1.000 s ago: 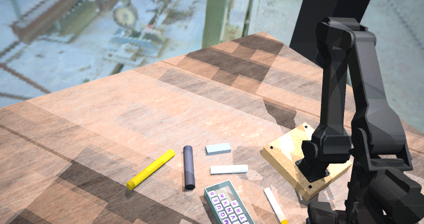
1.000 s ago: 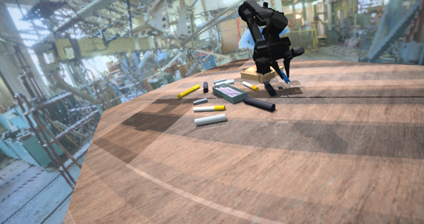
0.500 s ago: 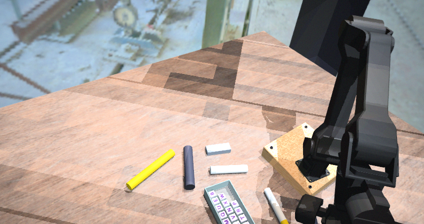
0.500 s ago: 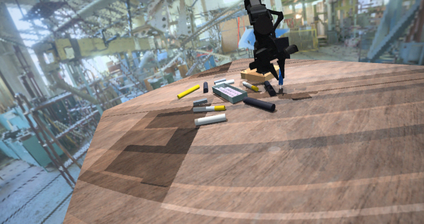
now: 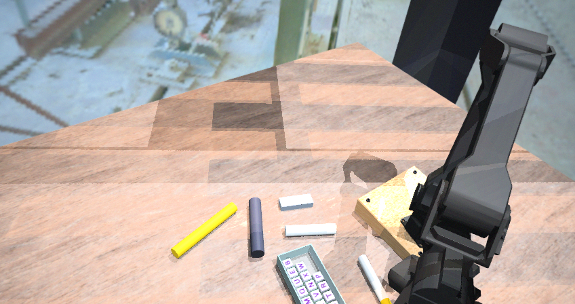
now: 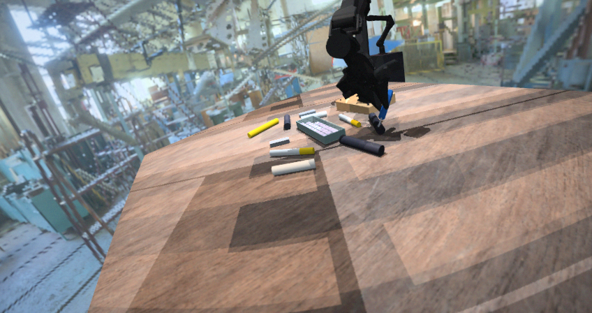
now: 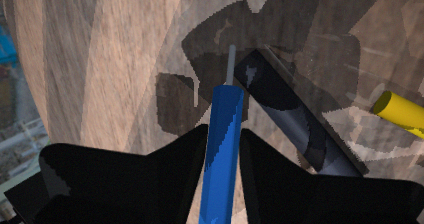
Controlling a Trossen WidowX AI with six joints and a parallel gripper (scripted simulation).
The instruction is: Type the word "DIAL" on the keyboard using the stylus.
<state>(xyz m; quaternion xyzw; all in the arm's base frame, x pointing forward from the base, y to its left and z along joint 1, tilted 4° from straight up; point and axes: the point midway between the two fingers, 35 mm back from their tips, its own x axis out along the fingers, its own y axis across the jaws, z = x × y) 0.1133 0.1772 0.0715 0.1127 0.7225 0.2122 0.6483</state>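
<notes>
My gripper tip is now 4 cm short of the white stylus tip, 2 cm above it and 1 cm to the right of it. From my gripper tip the other things lie so: blue stylus 1 cm below, 1 cm ahead; yellow marker 35 cm to the right, 26 cm ahead, 5 cm below; grey block 26 cm ahead, 17 cm to the right, 5 cm below.
</notes>
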